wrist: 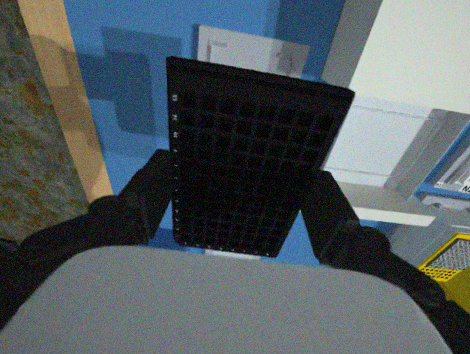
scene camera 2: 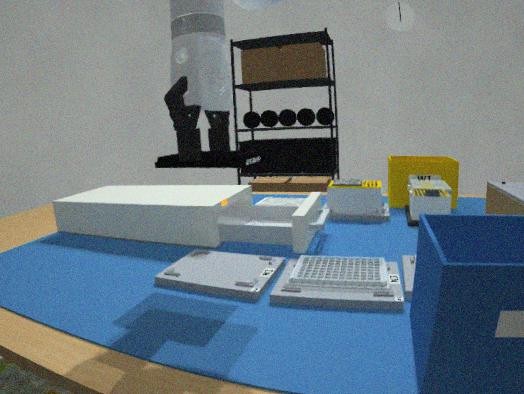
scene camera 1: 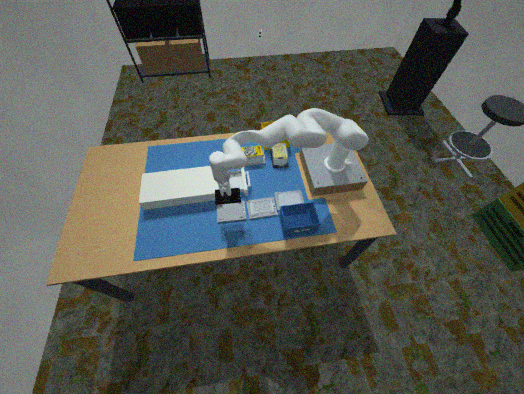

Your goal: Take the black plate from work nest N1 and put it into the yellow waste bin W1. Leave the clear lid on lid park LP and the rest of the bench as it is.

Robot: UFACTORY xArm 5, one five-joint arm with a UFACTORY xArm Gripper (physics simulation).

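Frame: origin at the arm's base, x ahead, y left, z up, level; centimetres.
Seen in the pictures: gripper, fingertip midpoint: (wrist: 241, 180) (scene camera 2: 206, 157) (scene camera 1: 226, 195); arm's base at its link origin: (scene camera 1: 334, 164).
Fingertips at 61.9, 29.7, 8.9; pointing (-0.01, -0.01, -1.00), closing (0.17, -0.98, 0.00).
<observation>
Offsets run from my fingertips to a thing's top centre, as dx, dy, dz. "pt": to the spot under its first point.
My gripper (scene camera 1: 225, 193) (scene camera 2: 204, 150) (wrist: 241, 180) is shut on the black plate {-0.6, -0.1, +0.6} (scene camera 1: 232, 199) (scene camera 2: 235, 161) (wrist: 250, 145), with one finger on each long side. The plate hangs roughly level, high above the bench. Work nest N1 {-0.8, -0.1, -15.8} (scene camera 1: 231, 212) (scene camera 2: 220, 274) (wrist: 240, 47) holds no plate. The yellow waste bin W1 {-26.6, -56.5, -5.5} (scene camera 2: 399, 175) stands at the back right in scene camera 2; the arm partly hides the bin {pt -20.3, -61.6, -7.9} (scene camera 1: 266, 125) in scene camera 1. I cannot tell for certain which stand is lid park LP or make out its clear lid.
A long white housing (scene camera 1: 177, 187) (scene camera 2: 145, 210) with an extended tray stands behind N1. A pale plate {-18.0, -2.8, -14.8} (scene camera 1: 262, 207) (scene camera 2: 340, 270) sits on nest N3. A blue bin {-37.9, +7.4, -5.5} (scene camera 1: 299, 217) (scene camera 2: 465, 300) stands at the front right. Yellow-topped and striped boxes {-11.5, -40.5, -9.8} (scene camera 2: 355, 202) {pt -29.4, -35.3, -12.7} (scene camera 2: 430, 202) stand near W1.
</observation>
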